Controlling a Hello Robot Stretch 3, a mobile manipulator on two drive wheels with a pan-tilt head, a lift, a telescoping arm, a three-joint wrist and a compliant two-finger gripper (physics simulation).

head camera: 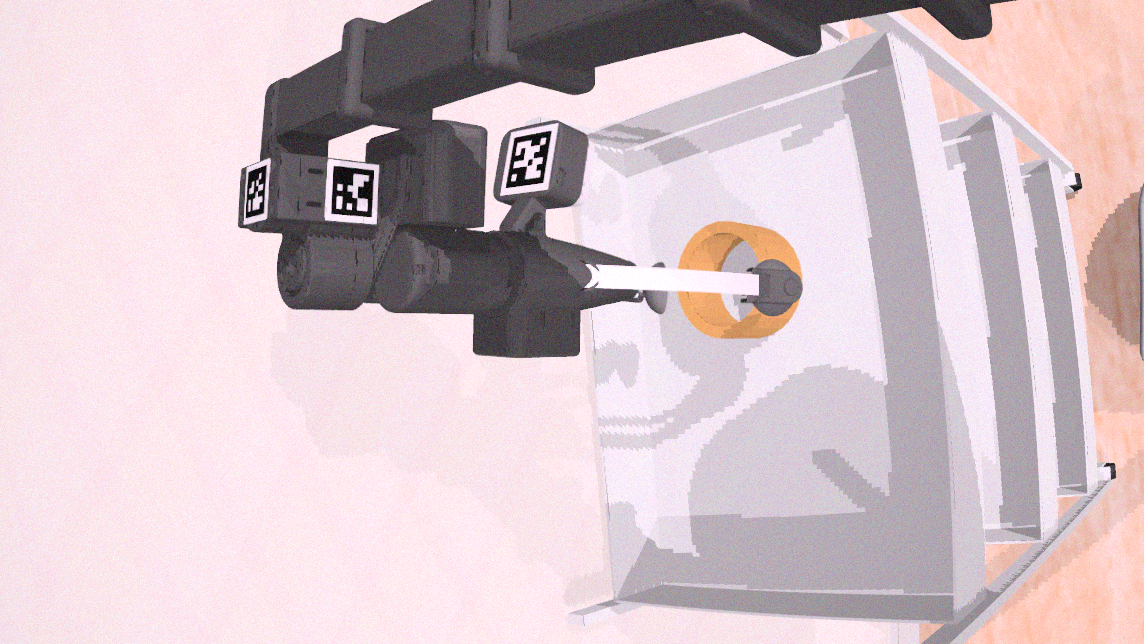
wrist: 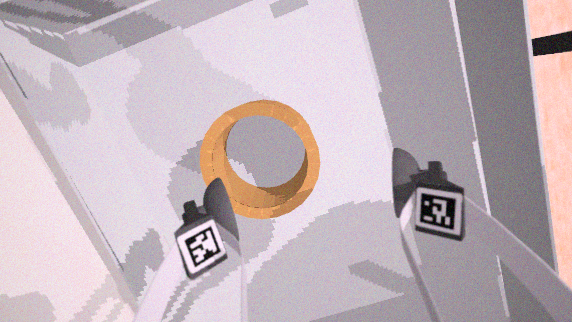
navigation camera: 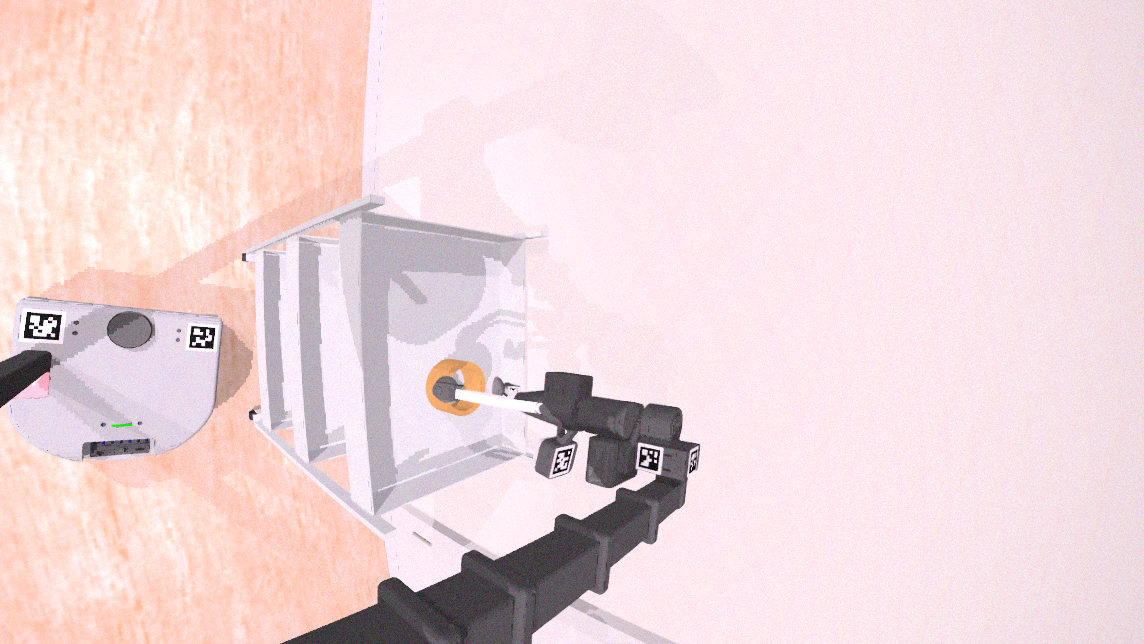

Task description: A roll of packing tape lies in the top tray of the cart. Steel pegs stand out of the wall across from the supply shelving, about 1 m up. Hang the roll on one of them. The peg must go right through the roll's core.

Labels:
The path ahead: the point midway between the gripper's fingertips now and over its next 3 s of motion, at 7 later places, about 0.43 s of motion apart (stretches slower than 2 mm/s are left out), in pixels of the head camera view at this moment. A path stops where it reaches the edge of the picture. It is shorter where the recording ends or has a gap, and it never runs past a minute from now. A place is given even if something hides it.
My gripper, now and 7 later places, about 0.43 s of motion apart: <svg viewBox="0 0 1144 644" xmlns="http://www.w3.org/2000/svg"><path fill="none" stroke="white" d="M728 288L741 290L753 290L754 290L760 291L761 291L762 291L752 290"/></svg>

